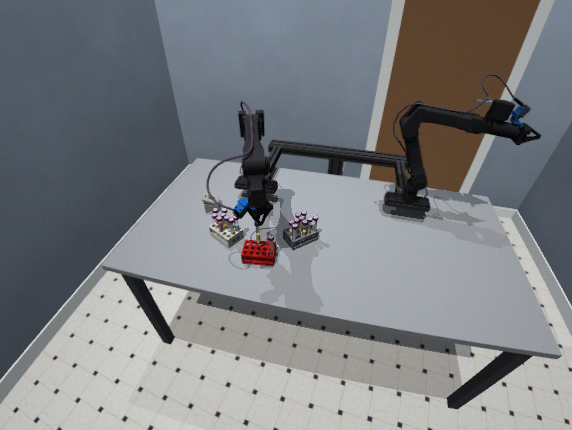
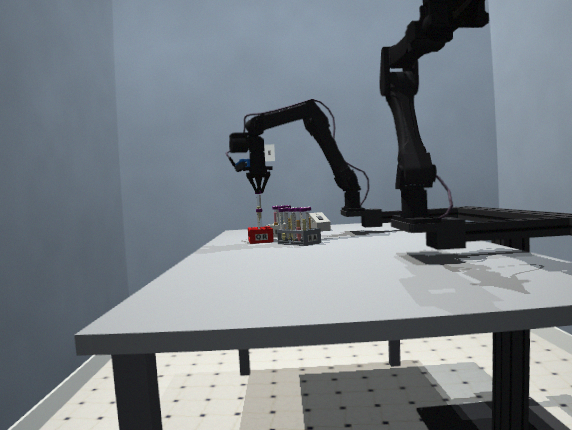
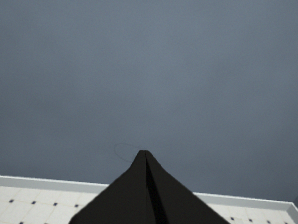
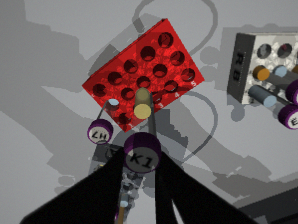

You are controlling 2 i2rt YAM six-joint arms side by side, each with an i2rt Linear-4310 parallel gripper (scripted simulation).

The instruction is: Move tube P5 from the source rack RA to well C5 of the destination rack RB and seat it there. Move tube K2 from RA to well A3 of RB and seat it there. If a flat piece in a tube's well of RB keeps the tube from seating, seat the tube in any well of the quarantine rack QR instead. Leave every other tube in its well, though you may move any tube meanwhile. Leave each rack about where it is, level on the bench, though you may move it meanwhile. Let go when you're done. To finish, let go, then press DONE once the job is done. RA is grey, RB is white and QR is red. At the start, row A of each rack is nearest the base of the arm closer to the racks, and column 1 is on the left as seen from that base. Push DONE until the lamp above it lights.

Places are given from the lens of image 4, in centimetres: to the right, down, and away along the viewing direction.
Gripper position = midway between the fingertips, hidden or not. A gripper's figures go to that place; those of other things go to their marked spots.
my right gripper (image 4: pixel 140 157): 0, 3, 12
red rack QR (image 4: pixel 155 54): 1, -7, 22
